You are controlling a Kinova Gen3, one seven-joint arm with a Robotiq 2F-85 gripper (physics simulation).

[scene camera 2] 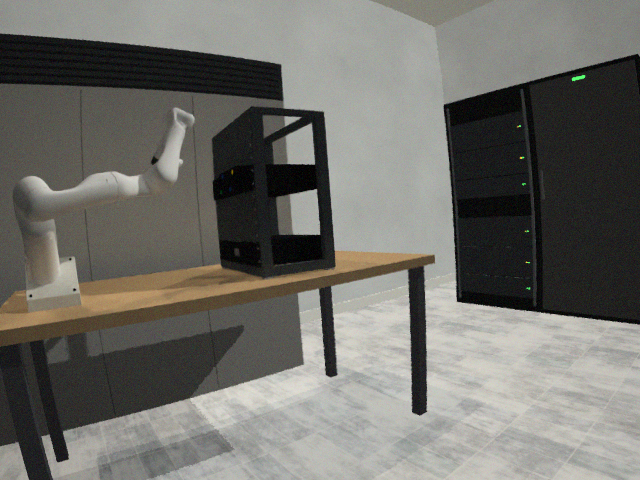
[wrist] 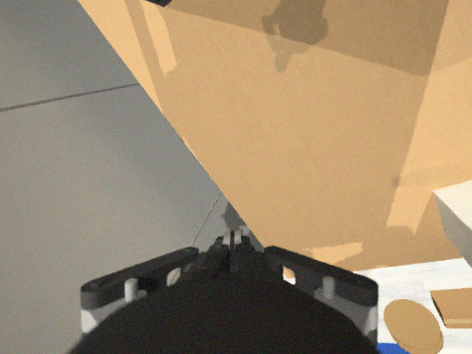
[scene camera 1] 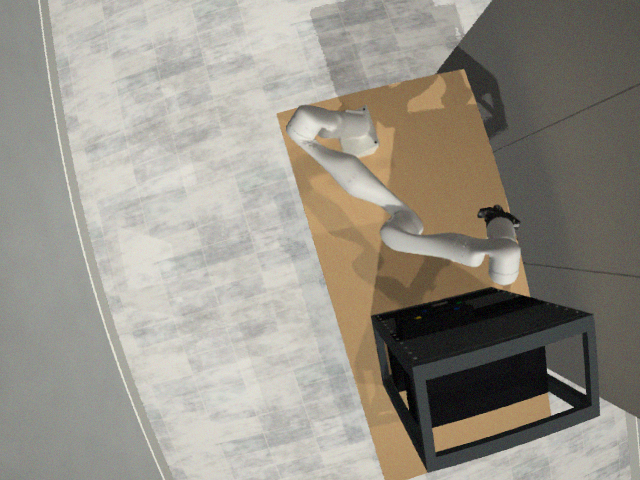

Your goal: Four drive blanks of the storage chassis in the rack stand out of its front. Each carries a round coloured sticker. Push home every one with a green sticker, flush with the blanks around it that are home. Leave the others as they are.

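The rack [scene camera 1: 421,408] [scene camera 2: 262,206] stands on the table, its dark front towards the arm's base. Its storage chassis [scene camera 2: 242,178] is at mid height. Small coloured stickers show on its front: a green sticker [scene camera 1: 458,302] [scene camera 2: 220,191], a yellow sticker [scene camera 1: 418,317] [scene camera 2: 232,171] and two blue ones. Parts of the chassis front stand out past the rack's front in scene camera 2; how far each blank stands out is too dark to tell. My gripper [scene camera 1: 497,209] [wrist: 232,241] is shut and empty, well away from the rack, pointing away from it. In scene camera 2 the arm mostly hides it.
The wooden table [scene camera 1: 439,170] [scene camera 2: 382,258] [wrist: 300,125] carries the arm's base [scene camera 1: 361,134] [scene camera 2: 54,291]. A grey cabinet wall [scene camera 1: 578,206] [scene camera 2: 139,155] [wrist: 75,200] runs along the table's far side. Another dark unit [scene camera 2: 240,253] sits low in the rack. A tall server cabinet [scene camera 2: 584,180] stands apart.
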